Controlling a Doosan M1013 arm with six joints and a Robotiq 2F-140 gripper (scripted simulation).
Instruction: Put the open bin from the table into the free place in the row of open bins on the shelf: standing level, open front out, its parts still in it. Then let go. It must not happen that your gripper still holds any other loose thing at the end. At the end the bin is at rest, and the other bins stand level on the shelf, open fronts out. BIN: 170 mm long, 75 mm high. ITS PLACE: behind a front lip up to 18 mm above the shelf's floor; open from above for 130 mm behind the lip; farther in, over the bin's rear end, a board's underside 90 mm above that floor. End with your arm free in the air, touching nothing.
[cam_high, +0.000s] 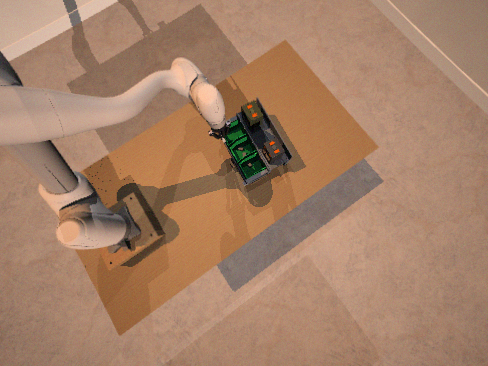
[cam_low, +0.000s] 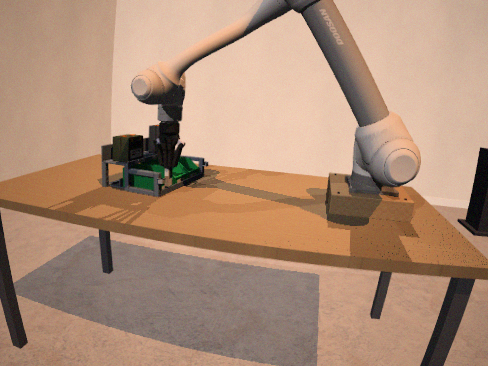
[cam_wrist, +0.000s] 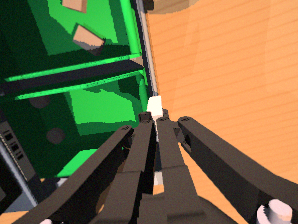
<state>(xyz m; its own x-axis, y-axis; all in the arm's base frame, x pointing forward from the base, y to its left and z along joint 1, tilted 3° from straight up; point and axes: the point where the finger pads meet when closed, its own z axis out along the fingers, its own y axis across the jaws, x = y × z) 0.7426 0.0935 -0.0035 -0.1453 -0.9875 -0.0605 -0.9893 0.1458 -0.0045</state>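
Now: the shelf lip 110 mm to the right of my hand, 50 mm below it and 20 mm behind it.
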